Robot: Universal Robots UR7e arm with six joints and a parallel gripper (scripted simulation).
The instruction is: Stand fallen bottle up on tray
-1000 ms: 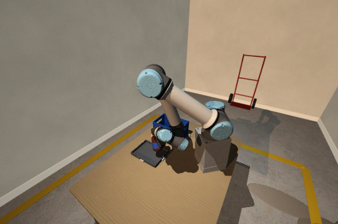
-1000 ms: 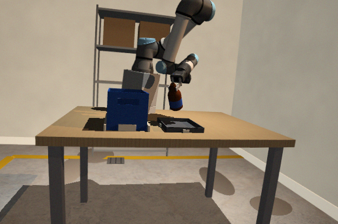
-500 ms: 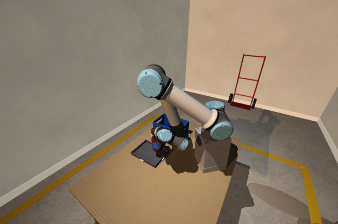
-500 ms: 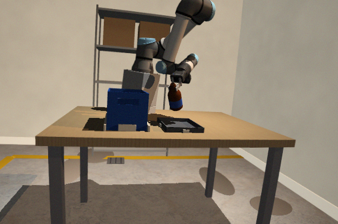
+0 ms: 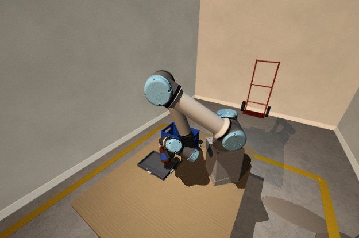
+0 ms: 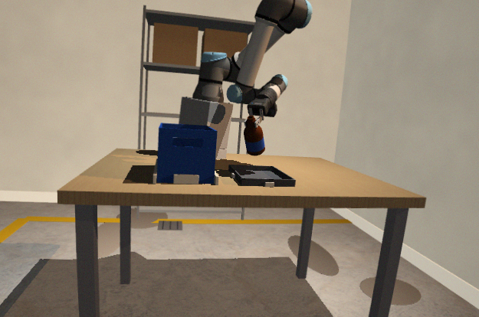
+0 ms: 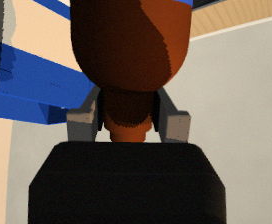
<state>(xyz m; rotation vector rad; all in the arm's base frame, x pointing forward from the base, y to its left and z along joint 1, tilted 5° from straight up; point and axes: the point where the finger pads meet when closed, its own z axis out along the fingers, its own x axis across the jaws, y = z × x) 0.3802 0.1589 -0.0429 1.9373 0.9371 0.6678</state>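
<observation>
My hand is 5 cm above the brown bottle, 2 cm past it and 1 cm to the right of it. The rest, counted from my hand: tray: 19 cm below, 4 cm to the left, 4 cm ahead; blue crate: 24 cm to the right, 12 cm below, 3 cm ahead.
</observation>
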